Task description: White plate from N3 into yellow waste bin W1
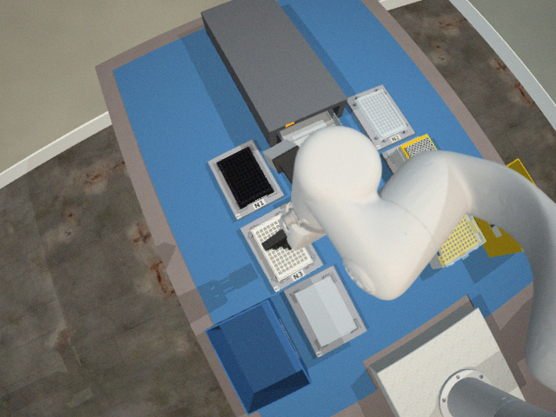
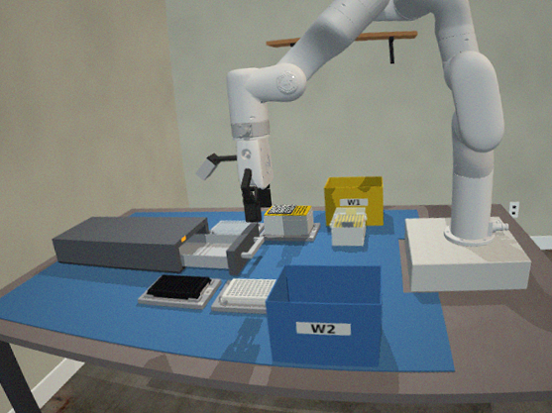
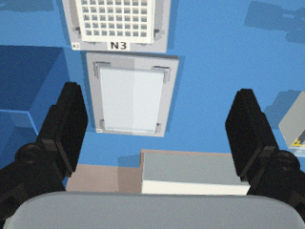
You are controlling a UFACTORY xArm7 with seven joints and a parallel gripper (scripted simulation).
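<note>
Now: the white plate 10 mm ahead of my hand, 50 mm to the left of it and 170 mm below it. From my hand the other things lie so: nest N3 (10 mm ahead, 50 mm to the left, 180 mm below); then blue bin W2 (170 mm behind, 180 mm to the left, 150 mm below); then black plate (190 mm ahead, 60 mm to the left, 170 mm below).
</note>
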